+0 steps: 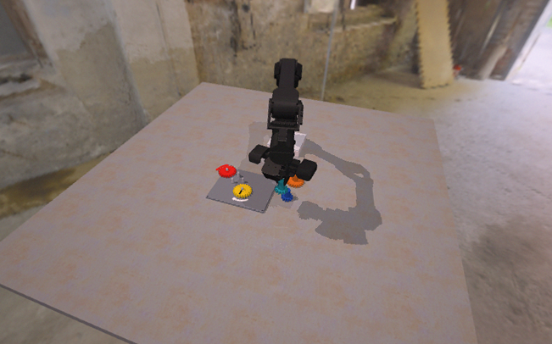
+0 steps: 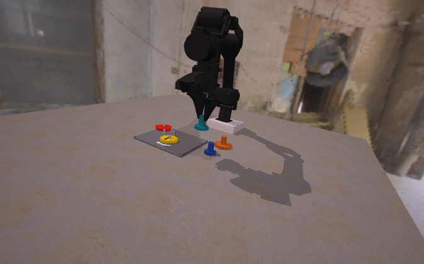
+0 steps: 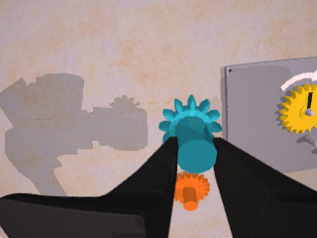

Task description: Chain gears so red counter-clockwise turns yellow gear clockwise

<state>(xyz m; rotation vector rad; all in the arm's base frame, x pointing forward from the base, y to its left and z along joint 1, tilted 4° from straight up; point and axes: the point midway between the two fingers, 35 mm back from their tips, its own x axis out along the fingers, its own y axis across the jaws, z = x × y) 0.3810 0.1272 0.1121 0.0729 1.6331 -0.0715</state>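
My gripper tip is now 10 cm past the red gear, 25 cm to the left of it and 12 cm above it. The rest, counted from my gripper tip: white arrow 15 cm to the right, 12 cm below; then blue gear 7 cm behind, 12 cm below; then teal gear 1 cm below.
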